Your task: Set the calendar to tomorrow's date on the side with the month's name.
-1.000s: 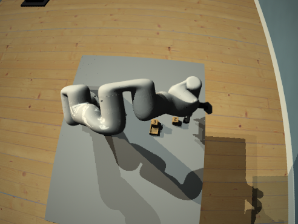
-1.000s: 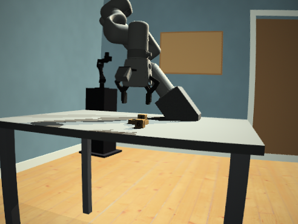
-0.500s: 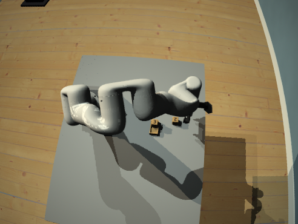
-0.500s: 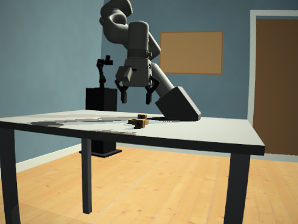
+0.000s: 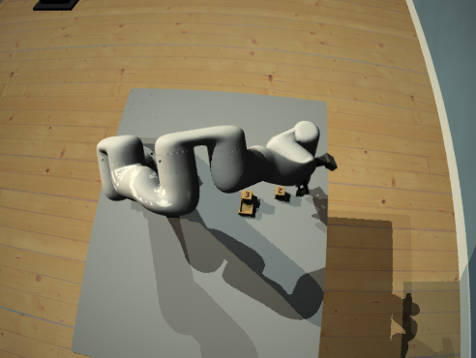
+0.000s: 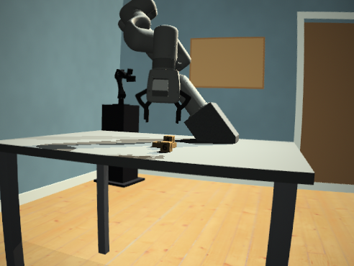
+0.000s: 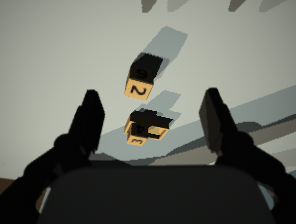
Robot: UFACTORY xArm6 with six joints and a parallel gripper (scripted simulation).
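The wooden number cube is 5 cm behind my hand, 1 cm to the right of it and 9 cm below it. Round my hand: wooden calendar tray (15 cm behind, 7 cm to the right, 9 cm below).
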